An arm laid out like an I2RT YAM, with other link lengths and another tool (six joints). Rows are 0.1 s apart.
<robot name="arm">
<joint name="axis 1" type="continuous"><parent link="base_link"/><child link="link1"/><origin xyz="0.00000 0.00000 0.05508" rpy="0.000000 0.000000 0.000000"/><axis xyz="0 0 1"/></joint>
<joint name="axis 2" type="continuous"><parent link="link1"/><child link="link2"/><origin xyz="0.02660 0.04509 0.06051" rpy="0.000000 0.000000 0.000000"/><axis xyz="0 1 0"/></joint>
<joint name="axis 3" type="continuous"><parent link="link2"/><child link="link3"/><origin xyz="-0.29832 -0.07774 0.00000" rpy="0.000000 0.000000 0.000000"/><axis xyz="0 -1 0"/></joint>
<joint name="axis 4" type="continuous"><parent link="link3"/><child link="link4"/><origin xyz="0.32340 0.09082 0.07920" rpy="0.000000 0.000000 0.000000"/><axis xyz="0 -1 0"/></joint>
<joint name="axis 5" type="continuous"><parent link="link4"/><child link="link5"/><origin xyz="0.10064 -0.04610 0.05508" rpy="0.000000 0.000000 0.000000"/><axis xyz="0 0 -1"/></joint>
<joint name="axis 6" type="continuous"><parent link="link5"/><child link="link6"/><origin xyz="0.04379 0.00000 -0.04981" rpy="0.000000 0.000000 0.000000"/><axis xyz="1 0 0"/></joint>
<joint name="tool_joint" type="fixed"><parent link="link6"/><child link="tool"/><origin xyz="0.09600 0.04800 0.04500" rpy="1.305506 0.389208 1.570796"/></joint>
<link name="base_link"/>
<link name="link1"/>
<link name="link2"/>
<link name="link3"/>
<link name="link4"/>
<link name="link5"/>
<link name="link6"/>
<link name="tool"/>
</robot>
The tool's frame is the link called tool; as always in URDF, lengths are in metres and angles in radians. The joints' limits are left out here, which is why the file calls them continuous.
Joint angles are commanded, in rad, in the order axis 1, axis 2, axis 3, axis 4, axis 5, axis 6. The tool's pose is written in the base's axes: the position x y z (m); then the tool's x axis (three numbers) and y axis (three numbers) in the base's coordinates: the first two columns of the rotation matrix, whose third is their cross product. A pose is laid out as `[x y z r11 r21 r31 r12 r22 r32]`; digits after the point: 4 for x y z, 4 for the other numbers.
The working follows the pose.
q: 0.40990, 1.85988, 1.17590, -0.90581, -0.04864, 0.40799
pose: [0.4162 0.2300 0.0184 -0.3799 0.9238 0.0482 0.9016 0.3581 0.2426]
Where each joint sits with the arm in this pose, in the base's axes (m; each line is computed from the numbers above, not from the rounded line before):
axis 1: 0.0000 0.0000 0.0551
axis 2: 0.0064 0.0520 0.1156
axis 3: 0.1154 0.0145 0.4015
axis 4: 0.3550 0.2177 0.2586
axis 5: 0.4221 0.1966 0.1569
axis 6: 0.3748 0.1784 0.1141
the tool: 0.4162 0.2300 0.0184

